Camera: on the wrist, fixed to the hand. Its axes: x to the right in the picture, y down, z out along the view.
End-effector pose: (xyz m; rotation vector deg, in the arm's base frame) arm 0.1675 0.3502 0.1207 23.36 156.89 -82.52
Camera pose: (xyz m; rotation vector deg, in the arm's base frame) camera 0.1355 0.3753 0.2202 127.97 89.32 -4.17
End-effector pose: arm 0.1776 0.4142 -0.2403 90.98 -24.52 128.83
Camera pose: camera 0.1420 0.5156 -0.2399 -5.47 101.65 -103.85
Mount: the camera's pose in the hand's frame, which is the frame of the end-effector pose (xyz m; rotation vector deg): 0.0226 -0.0744 -0.0742 -33.60 25.26 96.00
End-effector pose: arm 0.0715 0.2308 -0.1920 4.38 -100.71 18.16
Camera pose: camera 0.1539 0.1810 -0.1443 -102.81 -58.05 49.97
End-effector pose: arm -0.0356 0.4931 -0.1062 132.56 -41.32 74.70
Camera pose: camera -0.0303 0.5880 -0.0560 31.39 -146.92 90.68
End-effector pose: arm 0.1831 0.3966 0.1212 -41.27 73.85 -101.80
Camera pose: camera 0.0906 0.4247 0.1681 30.47 103.39 -8.15
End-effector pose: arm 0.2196 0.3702 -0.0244 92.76 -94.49 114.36
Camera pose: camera 0.2088 0.4451 0.0519 32.55 138.81 -62.85
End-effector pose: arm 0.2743 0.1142 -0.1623 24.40 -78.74 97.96
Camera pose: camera 0.3391 0.1915 -0.1251 92.28 94.56 -107.78
